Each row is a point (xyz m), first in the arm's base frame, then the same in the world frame.
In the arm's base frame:
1: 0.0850 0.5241 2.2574
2: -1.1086 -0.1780 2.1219
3: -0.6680 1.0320 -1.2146
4: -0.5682 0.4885 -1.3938
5: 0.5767 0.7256 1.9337
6: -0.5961 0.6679 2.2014
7: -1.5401 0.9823 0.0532
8: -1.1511 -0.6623 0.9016
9: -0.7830 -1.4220 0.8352
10: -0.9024 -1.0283 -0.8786
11: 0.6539 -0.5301 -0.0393
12: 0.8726 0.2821 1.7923
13: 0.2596 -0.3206 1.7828
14: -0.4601 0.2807 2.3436
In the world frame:
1: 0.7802 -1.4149 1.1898
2: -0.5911 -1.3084 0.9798
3: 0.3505 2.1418 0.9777
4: 0.2305 2.1696 0.4100
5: 1.3171 -1.1150 1.0953
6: 0.2125 -1.2421 1.5580
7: -0.4924 1.0174 1.6067
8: -0.8001 -0.2470 0.2347
9: -0.7611 -0.4134 -0.5947
10: -0.6850 1.3460 -0.6676
11: 0.9265 0.4681 -0.5830
12: 1.4161 -1.1233 0.5528
13: 0.6151 -1.1854 0.2468
14: 0.1819 -1.4899 1.2026

